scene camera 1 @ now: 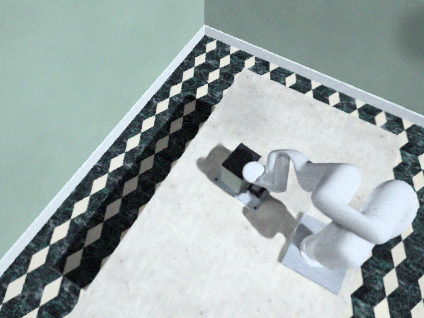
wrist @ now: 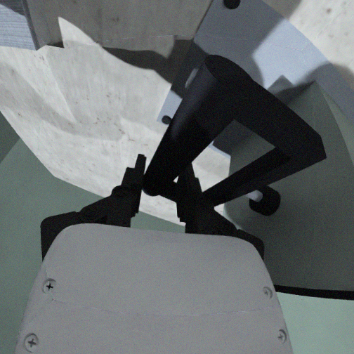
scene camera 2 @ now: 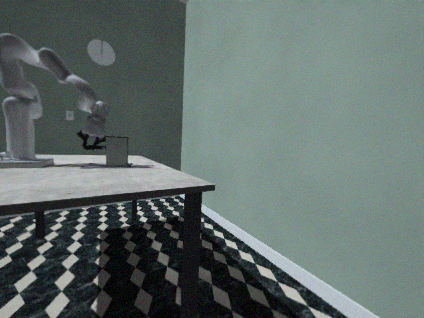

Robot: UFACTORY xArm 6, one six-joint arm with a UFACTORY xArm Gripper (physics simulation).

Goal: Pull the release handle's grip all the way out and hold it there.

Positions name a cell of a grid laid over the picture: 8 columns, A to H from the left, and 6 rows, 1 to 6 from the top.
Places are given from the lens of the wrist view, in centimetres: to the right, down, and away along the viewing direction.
release handle (wrist: G4): 8, 0, 12
base plate (wrist: G1): 8, -10, 11
